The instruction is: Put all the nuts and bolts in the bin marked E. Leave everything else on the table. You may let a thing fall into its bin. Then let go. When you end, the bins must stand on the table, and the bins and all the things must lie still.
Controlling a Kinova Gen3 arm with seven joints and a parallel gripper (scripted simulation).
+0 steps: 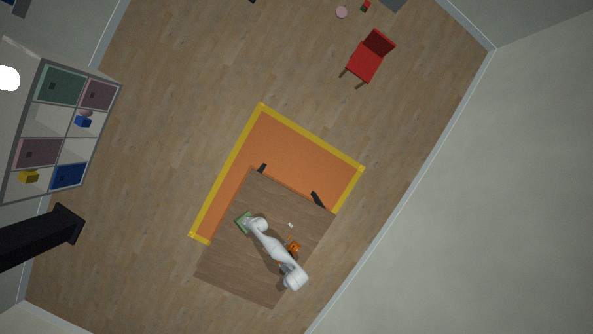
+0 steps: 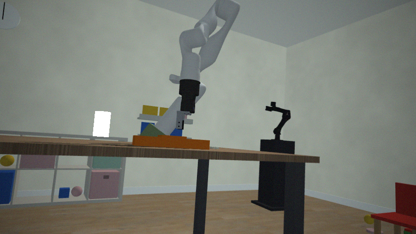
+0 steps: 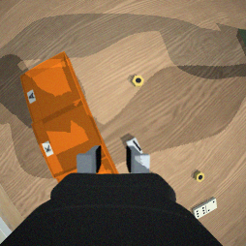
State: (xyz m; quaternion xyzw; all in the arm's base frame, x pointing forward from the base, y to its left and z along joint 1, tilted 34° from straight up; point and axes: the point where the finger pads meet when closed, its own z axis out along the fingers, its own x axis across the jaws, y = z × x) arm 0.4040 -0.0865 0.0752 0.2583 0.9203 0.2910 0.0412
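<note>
Now: the dark bolt 70 mm below my hand, 50 mm ahead of it and 40 mm to the left of it. From my hand the other things lie so: orange marker 90 mm to the left, 80 mm below, 30 mm behind; orange bin 60 mm below, 50 mm ahead, 40 mm to the right; white sharpener-like piece 80 mm below, 30 mm behind, 10 mm to the left.
</note>
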